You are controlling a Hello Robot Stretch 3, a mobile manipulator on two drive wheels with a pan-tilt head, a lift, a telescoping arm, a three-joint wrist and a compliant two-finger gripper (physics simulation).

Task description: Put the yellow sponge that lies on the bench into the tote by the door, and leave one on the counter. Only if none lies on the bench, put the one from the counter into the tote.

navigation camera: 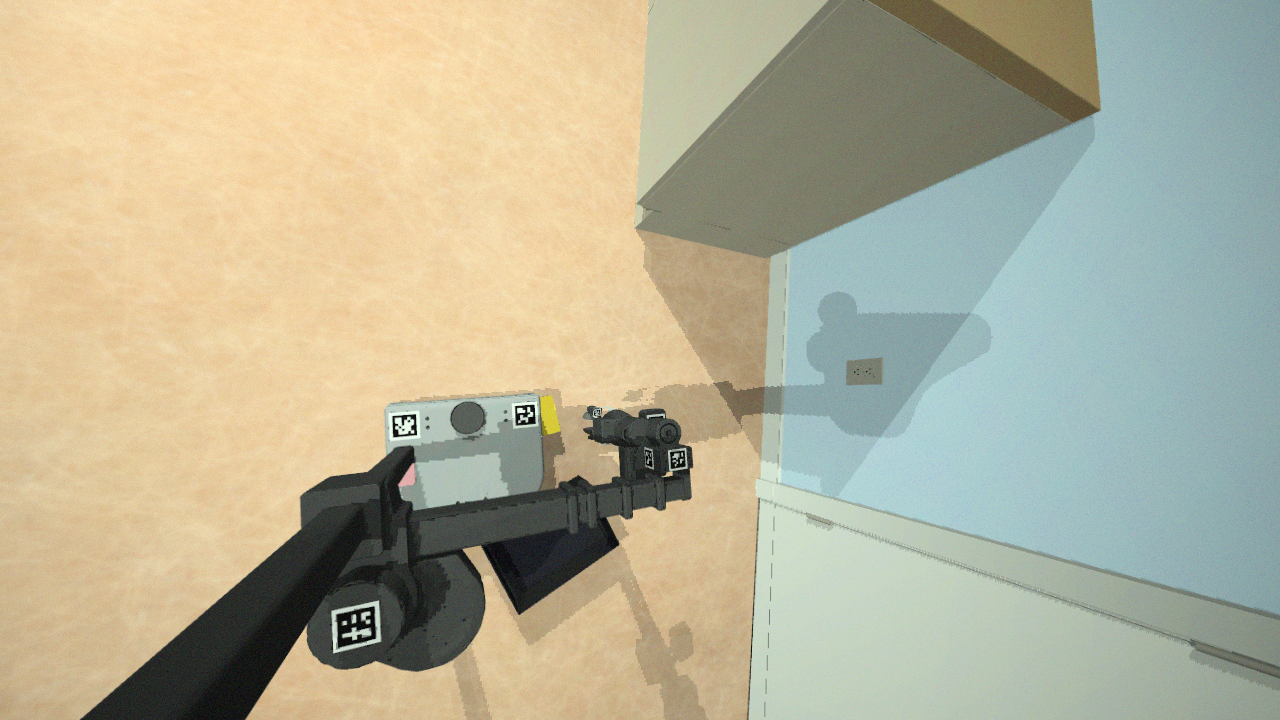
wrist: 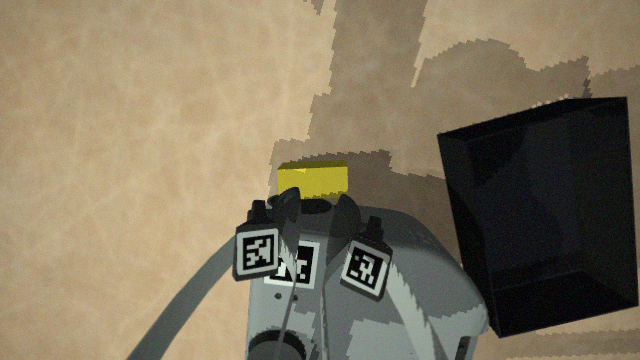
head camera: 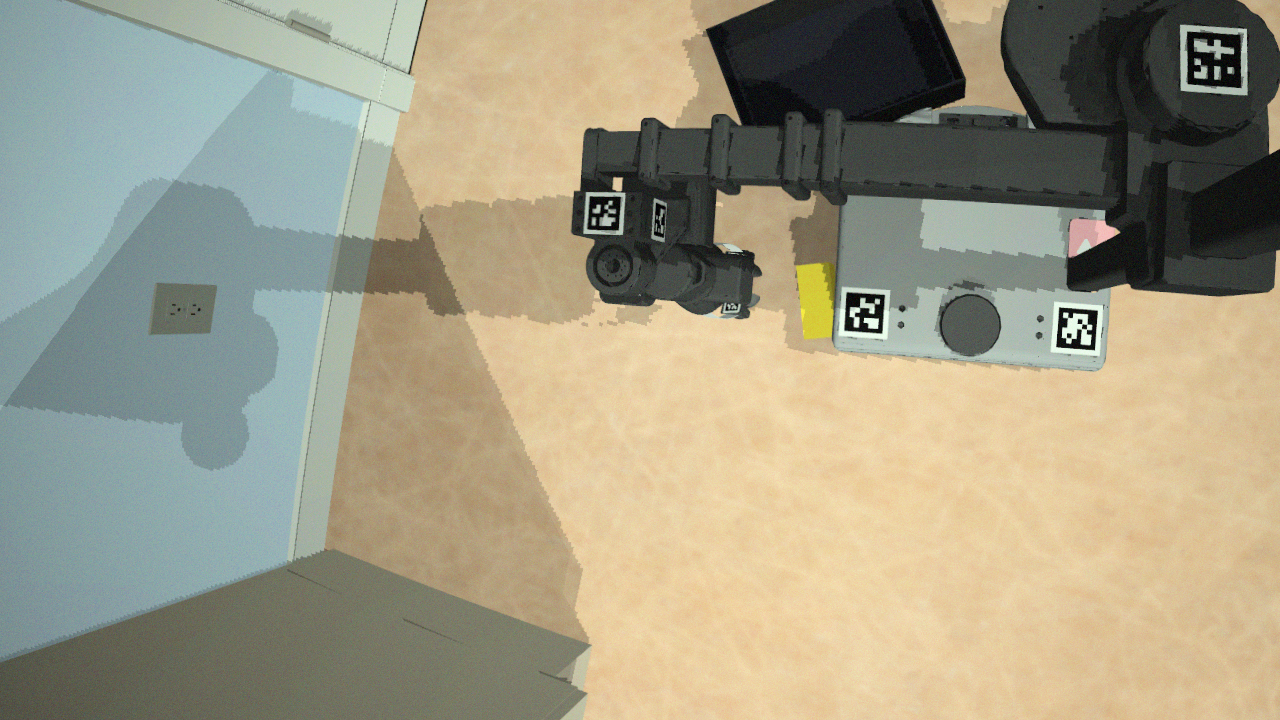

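Pixels of known places: gripper, between the fingertips: (navigation camera: 589,422) (wrist: 316,214); robot's base, origin of its link: (navigation camera: 466,416) (head camera: 967,322).
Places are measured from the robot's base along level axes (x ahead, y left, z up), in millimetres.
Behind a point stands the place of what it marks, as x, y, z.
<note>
A yellow sponge (head camera: 816,300) {-14, -205, 62} (navigation camera: 549,415) {-14, -208, 62} (wrist: 312,180) {-13, -210, 62} lies on the floor, right against the front corner of my grey base (head camera: 966,259) {-75, -9, 159} (navigation camera: 470,460) {-95, -1, 160} (wrist: 387,307) {-123, -87, 160}. My gripper (head camera: 747,273) {-22, -247, 311} (navigation camera: 592,415) {-22, -247, 311} (wrist: 316,214) {-22, -247, 311} hangs above the floor beside the sponge, with bare floor between them in the head view. Its fingers stand close together with nothing between them. The black tote (head camera: 832,62) {-360, -207, 3} (navigation camera: 547,562) {-422, -189, 4} (wrist: 541,213) {-394, -188, 3} stands on the floor next to my base and under my arm; it looks empty.
A pale blue wall (head camera: 133,135) {-172, -967, 534} (navigation camera: 973,256) {285, -1042, 677} with an outlet (head camera: 182,307) {42, -996, 406} (navigation camera: 863,372) {43, -998, 400} lies beyond the gripper. A grey-brown cabinet (head camera: 295,645) {506, -837, 344} (navigation camera: 819,139) {528, -681, 613} juts out from it. A white panel (navigation camera: 896,620) {-533, -889, 520} adjoins the wall on the tote's side.
</note>
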